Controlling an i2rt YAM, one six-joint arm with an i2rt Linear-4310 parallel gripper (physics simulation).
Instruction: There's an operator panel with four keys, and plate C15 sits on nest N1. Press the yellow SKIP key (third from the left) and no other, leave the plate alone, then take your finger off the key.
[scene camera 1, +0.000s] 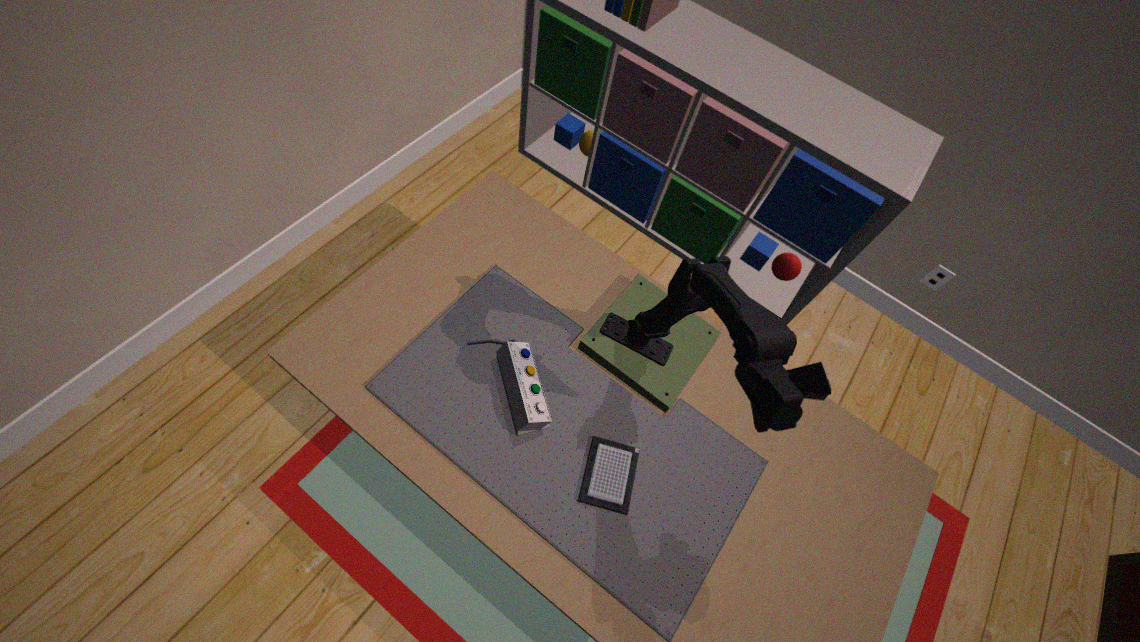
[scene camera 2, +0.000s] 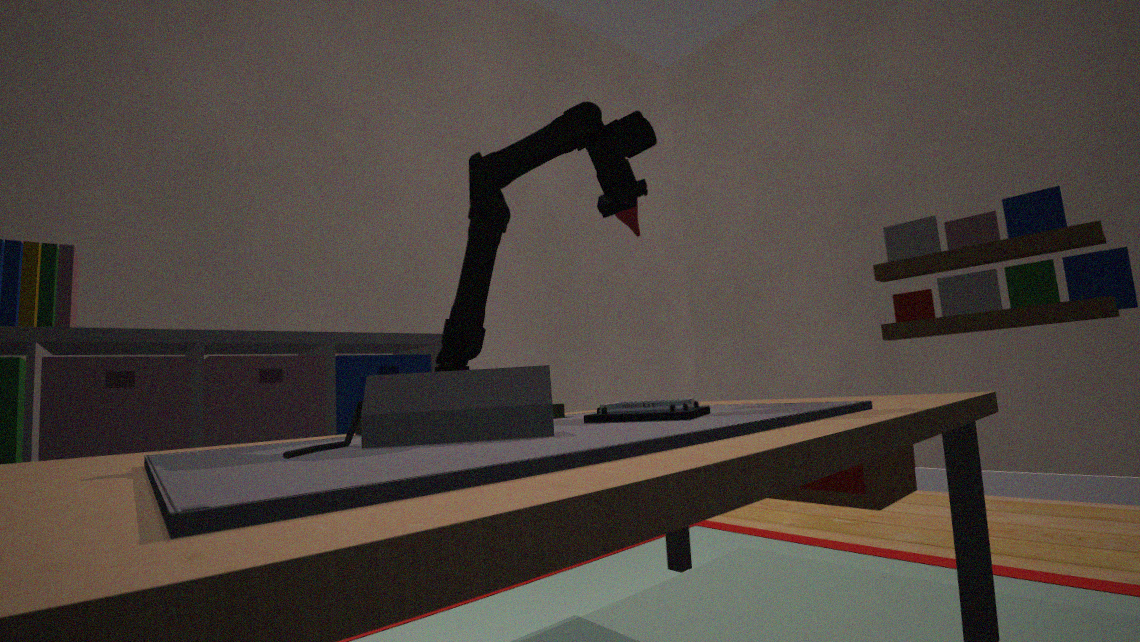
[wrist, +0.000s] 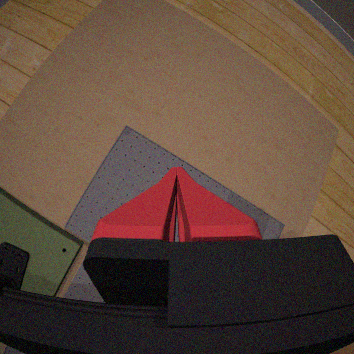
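Where they show: gripper, between the fingertips: (scene camera 2: 638, 235) (wrist: 176, 175); arm's base, origin of its link: (scene camera 1: 636, 339).
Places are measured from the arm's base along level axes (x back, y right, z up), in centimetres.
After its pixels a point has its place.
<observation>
The operator panel (scene camera 1: 525, 388) {z 4.5, x -29.5, y 18.5 cm} (scene camera 2: 457, 406) {z 1.0, x -30.6, y 22.9 cm} is a box with a white top on the grey mat. Its round keys are blue (scene camera 1: 525, 353) {z 4.0, x -21.0, y 23.3 cm}, yellow (scene camera 1: 530, 370) {z 4.0, x -24.4, y 19.9 cm}, green (scene camera 1: 536, 389) {z 3.9, x -28.1, y 16.2 cm} and white (scene camera 1: 540, 408) {z 4.1, x -32.0, y 12.9 cm}, in one row. Plate C15 (scene camera 1: 611, 473) {z -0.6, x -36.2, y -9.3 cm} (scene camera 2: 647, 406) {z -1.1, x -38.3, y -5.4 cm} lies flat in the dark nest N1 (scene camera 1: 587, 501) {z -2.0, x -44.5, y -7.2 cm} (scene camera 2: 594, 418) {z -2.4, x -31.3, y -1.8 cm}, beside the panel. My gripper (scene camera 2: 638, 234) {z 33.0, x -22.2, y -32.6 cm} (wrist: 176, 175) {z 33.0, x -22.2, y -32.6 cm} is shut, its red fingertips together with nothing between them. It hangs high above the table, well apart from panel and plate. Its fingertips are hidden in the first scene view; the panel and plate do not show in the wrist view.
The perforated grey mat (scene camera 1: 446, 398) {z -3.1, x -39.0, y 35.5 cm} (scene camera 2: 239, 486) {z -3.1, x -39.3, y 49.1 cm} (wrist: 107, 185) {z -3.1, x -14.3, y -30.0 cm} lies on the tan table (scene camera 1: 861, 494) {z -4.5, x -8.0, y -70.4 cm} (wrist: 165, 65) {z -4.4, x -15.4, y -64.5 cm}. The arm's green base plate (scene camera 1: 686, 342) {z -0.4, x 6.8, y -12.8 cm} (wrist: 40, 245) {z -0.5, x -5.2, y -12.4 cm} is behind the mat. A thin cable (scene camera 1: 484, 342) {z -2.6, x -20.9, y 35.6 cm} (scene camera 2: 315, 450) {z -2.9, x -20.4, y 34.9 cm} leaves the panel. A cube shelf (scene camera 1: 917, 171) stands behind the table.
</observation>
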